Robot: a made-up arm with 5 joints. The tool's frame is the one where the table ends. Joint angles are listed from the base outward.
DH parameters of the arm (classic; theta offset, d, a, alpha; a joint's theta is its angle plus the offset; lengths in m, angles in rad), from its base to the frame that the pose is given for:
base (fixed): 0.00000 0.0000 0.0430 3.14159
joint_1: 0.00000 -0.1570 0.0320 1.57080
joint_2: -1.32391 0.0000 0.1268 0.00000
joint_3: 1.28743 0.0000 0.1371 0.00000
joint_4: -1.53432 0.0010 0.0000 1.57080
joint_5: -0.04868 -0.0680 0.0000 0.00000
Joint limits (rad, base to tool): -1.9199..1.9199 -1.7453..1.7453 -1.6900..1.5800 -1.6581..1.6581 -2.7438..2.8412
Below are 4 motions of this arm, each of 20 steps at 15 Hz.
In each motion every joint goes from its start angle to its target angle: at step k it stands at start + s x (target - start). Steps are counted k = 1, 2, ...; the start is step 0. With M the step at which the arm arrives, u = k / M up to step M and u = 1 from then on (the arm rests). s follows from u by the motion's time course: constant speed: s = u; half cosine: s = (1 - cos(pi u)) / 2; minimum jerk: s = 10 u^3 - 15 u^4 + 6 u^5.
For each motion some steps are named. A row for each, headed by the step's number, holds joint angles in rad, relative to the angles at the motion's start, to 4 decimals.
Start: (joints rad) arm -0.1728 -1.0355 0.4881 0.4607 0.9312
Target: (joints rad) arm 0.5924 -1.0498 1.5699 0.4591 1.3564
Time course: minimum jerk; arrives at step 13
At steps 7, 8, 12, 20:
7: 0.4376 -0.0082 0.6186 -0.0009 0.2431
8: 0.5424 -0.0101 0.7668 -0.0011 0.3014
12: 0.7621 -0.0142 1.0774 -0.0016 0.4235
20: 0.7652 -0.0143 1.0818 -0.0016 0.4252

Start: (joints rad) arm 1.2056 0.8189 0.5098 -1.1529 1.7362
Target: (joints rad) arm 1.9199 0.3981 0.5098 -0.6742 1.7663
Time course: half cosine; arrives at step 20
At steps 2, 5, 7, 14, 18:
2: 0.0175 -0.0103 0.0000 0.0117 0.0007
5: 0.1046 -0.0616 0.0000 0.0701 0.0044
7: 0.1950 -0.1149 0.0000 0.1307 0.0082
14: 0.5671 -0.3341 0.0000 0.3800 0.0239
18: 0.6968 -0.4105 0.0000 0.4670 0.0294

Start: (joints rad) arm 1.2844 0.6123 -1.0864 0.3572 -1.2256
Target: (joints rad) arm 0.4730 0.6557 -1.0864 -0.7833 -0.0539
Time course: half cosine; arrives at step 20
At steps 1, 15, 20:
1: -0.0050 0.0003 0.0000 -0.0070 0.0072
15: -0.6926 0.0370 0.0000 -0.9735 1.0001
20: -0.8114 0.0434 0.0000 -1.1405 1.1717

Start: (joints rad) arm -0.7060 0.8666 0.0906 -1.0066 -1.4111
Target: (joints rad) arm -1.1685 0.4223 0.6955 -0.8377 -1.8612
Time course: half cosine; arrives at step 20
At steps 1, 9, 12, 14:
1: -0.0028 -0.0027 0.0037 0.0010 -0.0028
9: -0.1951 -0.1874 0.2551 0.0712 -0.1898
12: -0.3027 -0.2908 0.3959 0.1105 -0.2946
14: -0.3672 -0.3527 0.4802 0.1341 -0.3573

